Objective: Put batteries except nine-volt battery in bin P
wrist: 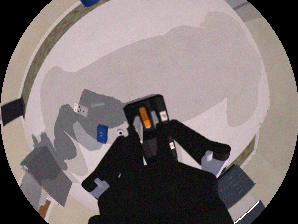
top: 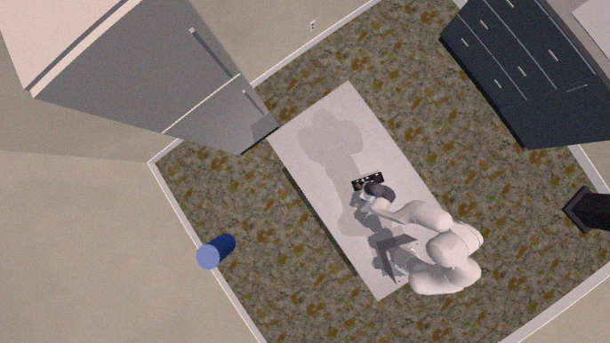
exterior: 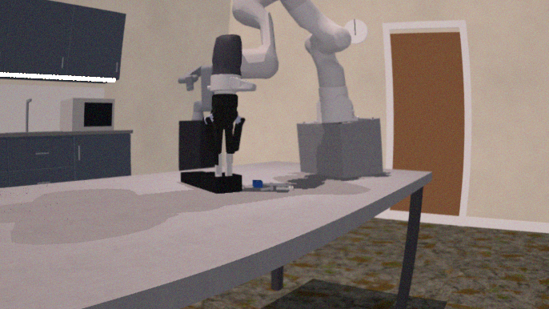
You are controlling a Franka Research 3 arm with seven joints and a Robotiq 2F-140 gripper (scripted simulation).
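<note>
Now: the orange battery 60 mm below my hand. Also, from my hand: black bin: 80 mm to the right, 50 mm below, 30 mm behind; then thin pale stick: 110 mm to the left, 70 mm below, 70 mm behind; then small blue block: 130 mm behind, 60 mm below, 40 mm to the left.
</note>
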